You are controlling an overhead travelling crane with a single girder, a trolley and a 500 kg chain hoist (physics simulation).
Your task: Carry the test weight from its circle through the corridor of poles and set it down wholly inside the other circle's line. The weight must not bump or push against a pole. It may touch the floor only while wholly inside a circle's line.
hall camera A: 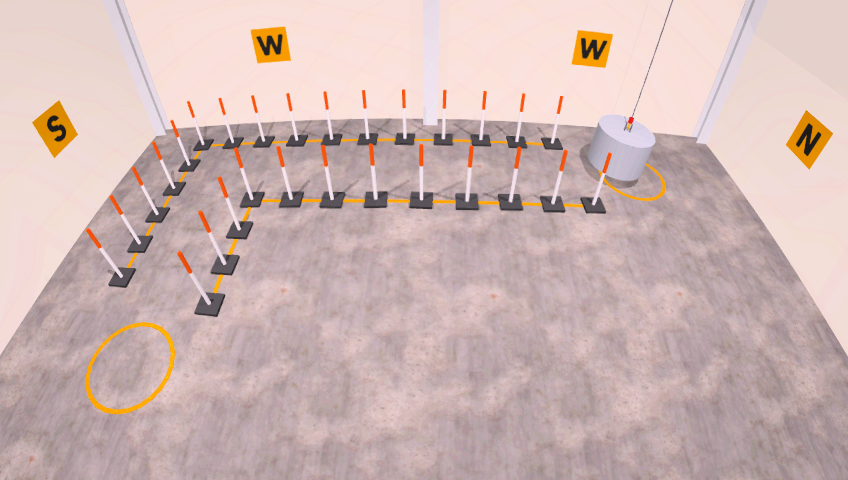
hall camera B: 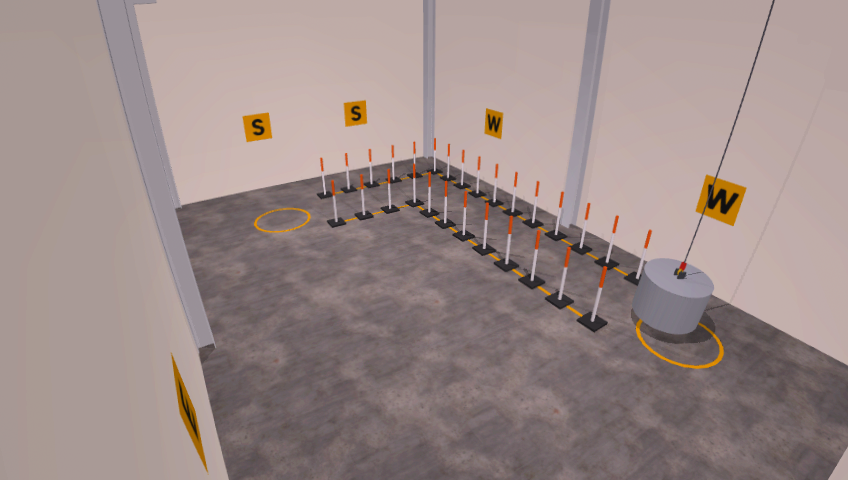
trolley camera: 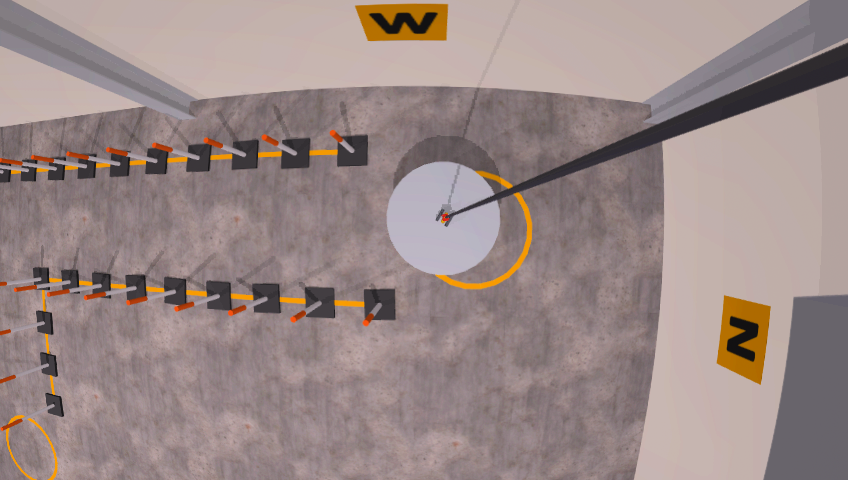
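Note:
The test weight (hall camera A: 618, 155) (hall camera B: 671, 306) (trolley camera: 419, 237), a light grey cylinder, hangs upright just above the floor, its shadow beneath. My hook (hall camera A: 629, 124) (hall camera B: 681, 271) (trolley camera: 445, 217) is shut on it at the top centre. In the trolley view the weight covers the left part of its circle (trolley camera: 530, 228) (hall camera A: 664, 187) (hall camera B: 721, 350) and reaches past the line toward the corridor mouth. The end poles of the near row (hall camera A: 601, 180) (hall camera B: 598, 294) (trolley camera: 379, 303) and wall-side row (hall camera A: 555, 123) (trolley camera: 352, 150) stand apart from it. The other circle (hall camera A: 88, 380) (hall camera B: 282, 231) (trolley camera: 56, 456) is at the far end.
Two rows of orange-and-white poles on black bases run along the W wall, then bend at the S end toward the other circle. Orange floor lines join the bases. The inner corner pole (hall camera A: 244, 174) stands at the bend. The N wall is right of the weight in the trolley view.

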